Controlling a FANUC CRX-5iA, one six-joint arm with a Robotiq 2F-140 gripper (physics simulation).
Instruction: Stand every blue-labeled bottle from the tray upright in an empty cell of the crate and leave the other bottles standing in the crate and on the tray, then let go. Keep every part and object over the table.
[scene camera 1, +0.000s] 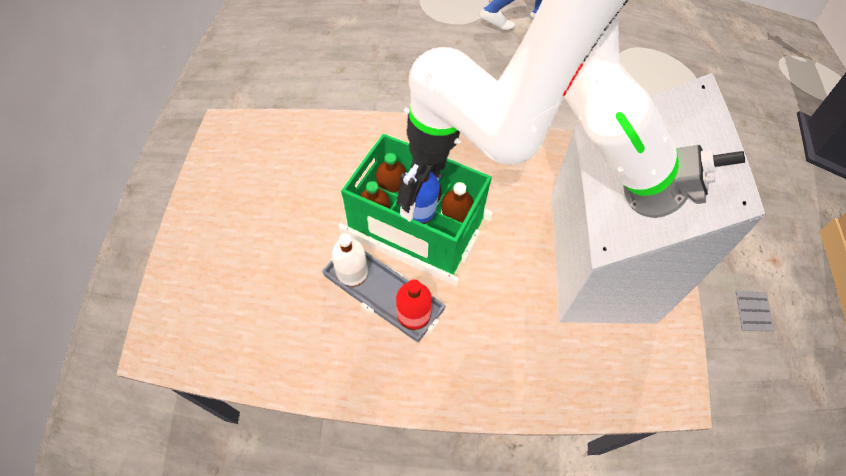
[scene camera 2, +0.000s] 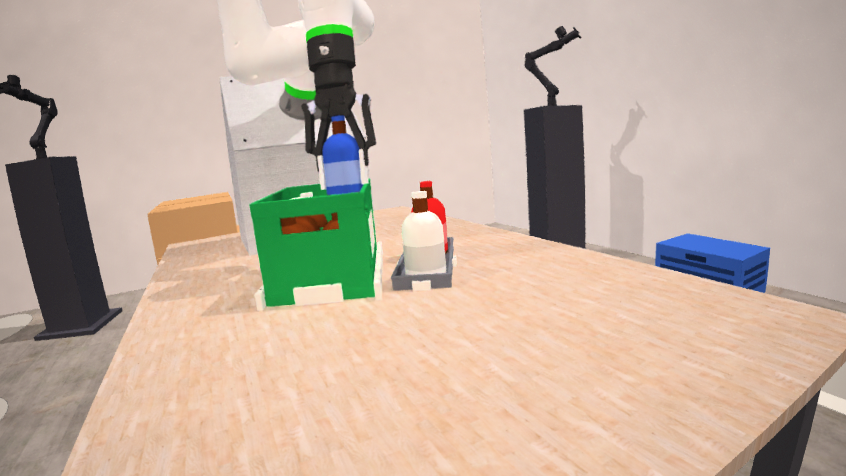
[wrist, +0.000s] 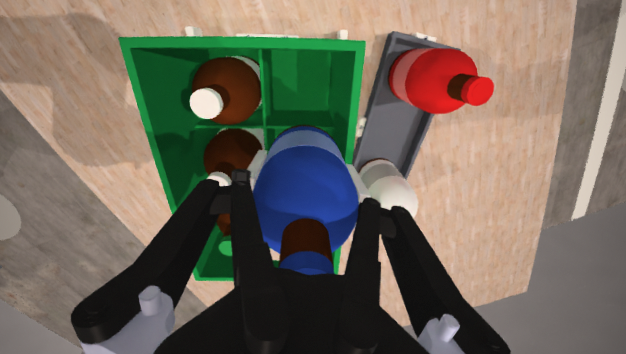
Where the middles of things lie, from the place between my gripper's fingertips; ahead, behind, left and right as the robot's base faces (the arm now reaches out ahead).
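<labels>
I find my hand 6 cm below the blue-labeled bottle (scene camera 2: 340, 151) and 1 cm beyond it. The red bottle (scene camera 1: 413, 300) is 9 cm below my hand, 6 cm behind it and 17 cm to the left of it. Then the white bottle (scene camera 2: 422, 231): it is 9 cm below my hand as well, but 11 cm ahead of it and 12 cm to the left of it.
</labels>
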